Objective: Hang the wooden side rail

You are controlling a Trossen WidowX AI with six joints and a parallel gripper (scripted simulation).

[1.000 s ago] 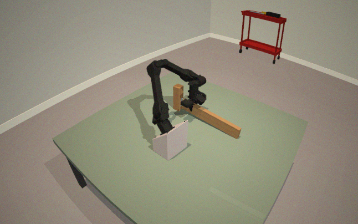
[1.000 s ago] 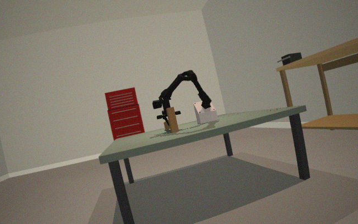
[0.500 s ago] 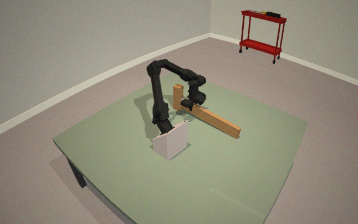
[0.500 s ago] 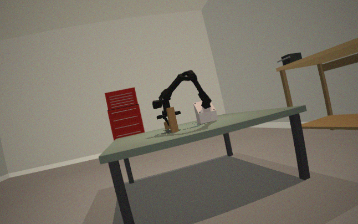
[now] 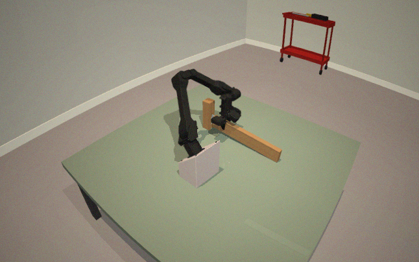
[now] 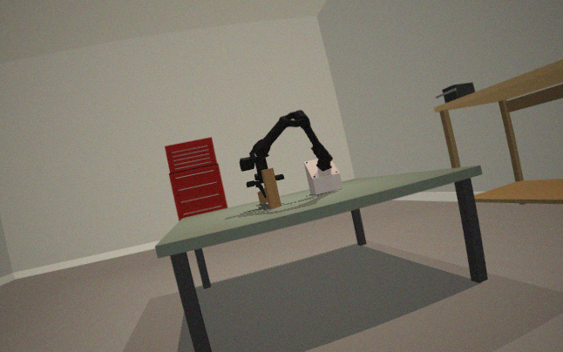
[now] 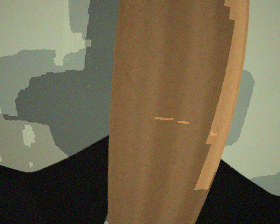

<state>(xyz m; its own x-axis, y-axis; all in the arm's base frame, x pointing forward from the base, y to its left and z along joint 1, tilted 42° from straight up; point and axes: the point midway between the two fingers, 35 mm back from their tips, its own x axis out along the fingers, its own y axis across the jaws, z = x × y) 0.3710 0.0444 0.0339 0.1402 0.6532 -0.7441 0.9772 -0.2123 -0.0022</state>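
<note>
The wooden headboard post lies 20 mm ahead of my gripper tip, 120 mm to the left of it and 40 mm above it.
</note>
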